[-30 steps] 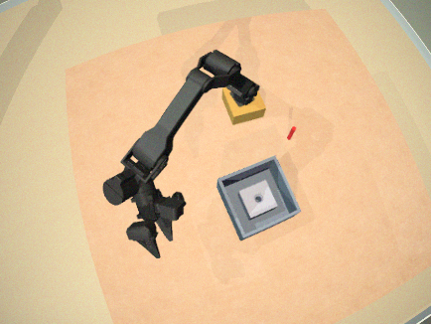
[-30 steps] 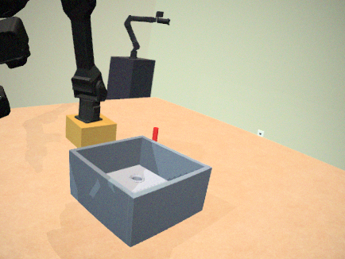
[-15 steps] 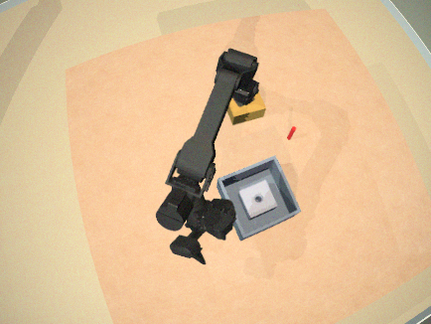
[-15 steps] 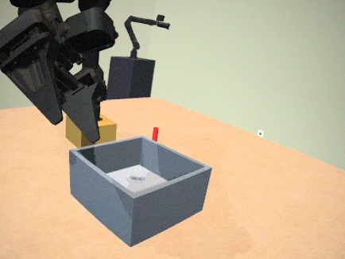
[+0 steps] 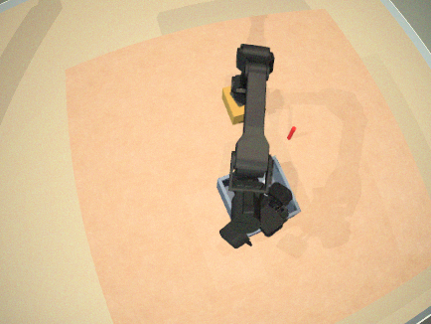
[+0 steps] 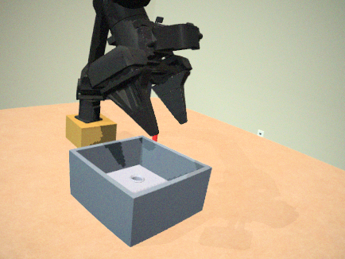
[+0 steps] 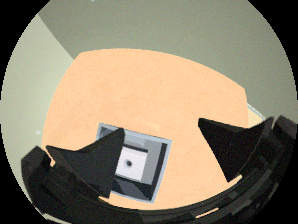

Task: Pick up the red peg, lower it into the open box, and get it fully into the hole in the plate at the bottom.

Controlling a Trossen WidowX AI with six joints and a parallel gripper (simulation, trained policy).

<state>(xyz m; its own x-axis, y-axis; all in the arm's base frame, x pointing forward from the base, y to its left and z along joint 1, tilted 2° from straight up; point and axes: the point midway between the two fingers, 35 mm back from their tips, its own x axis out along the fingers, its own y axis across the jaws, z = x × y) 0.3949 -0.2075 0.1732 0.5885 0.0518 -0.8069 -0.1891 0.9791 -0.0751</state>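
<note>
Now: gripper tip 290 mm to the right of the red peg, 230 mm past it and 160 mm above it. From my gripper tip the other things lie so: grey box 170 mm below, 100 mm behind, 70 mm to the left; then pale plate 150 mm below, 100 mm behind, 70 mm to the left.
</note>
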